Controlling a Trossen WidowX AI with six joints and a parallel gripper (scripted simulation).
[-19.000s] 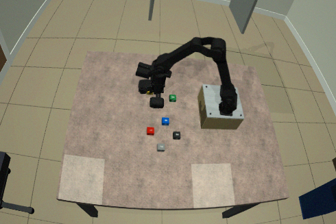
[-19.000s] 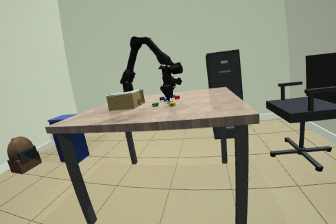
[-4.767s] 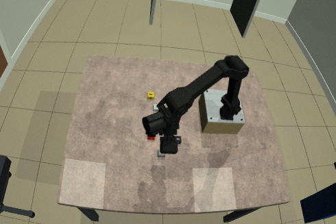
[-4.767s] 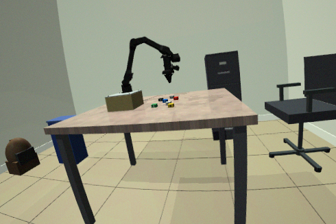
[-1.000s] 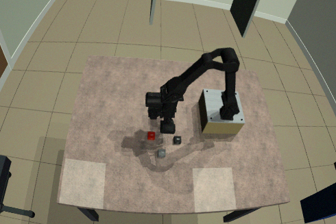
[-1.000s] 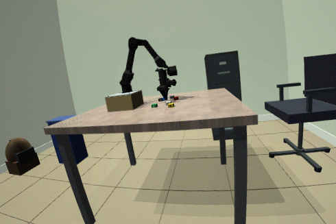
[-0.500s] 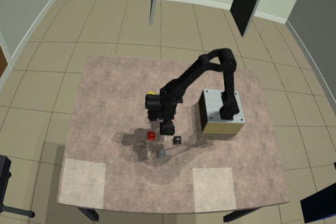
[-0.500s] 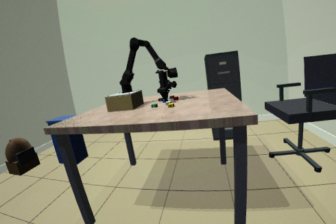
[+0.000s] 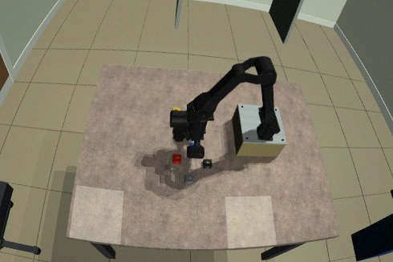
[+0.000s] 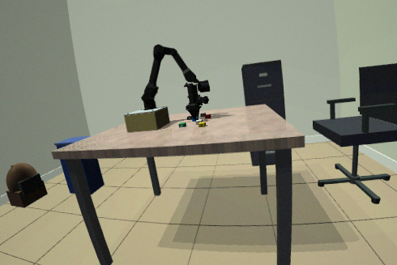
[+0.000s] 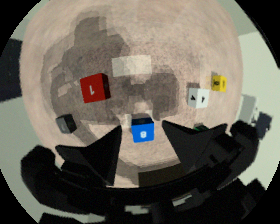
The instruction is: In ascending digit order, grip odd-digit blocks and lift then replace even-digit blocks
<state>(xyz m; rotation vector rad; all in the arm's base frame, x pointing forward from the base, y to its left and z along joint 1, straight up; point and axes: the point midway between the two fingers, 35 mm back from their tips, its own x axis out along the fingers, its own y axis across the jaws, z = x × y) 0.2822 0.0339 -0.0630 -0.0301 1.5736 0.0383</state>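
Right now my gripper tip is 1 cm past the blue block. Round my gripper tip: white block (10 cm to the right, 4 cm ahead); black block (7 cm to the left, 6 cm behind); red block (6 cm to the left, 6 cm ahead).
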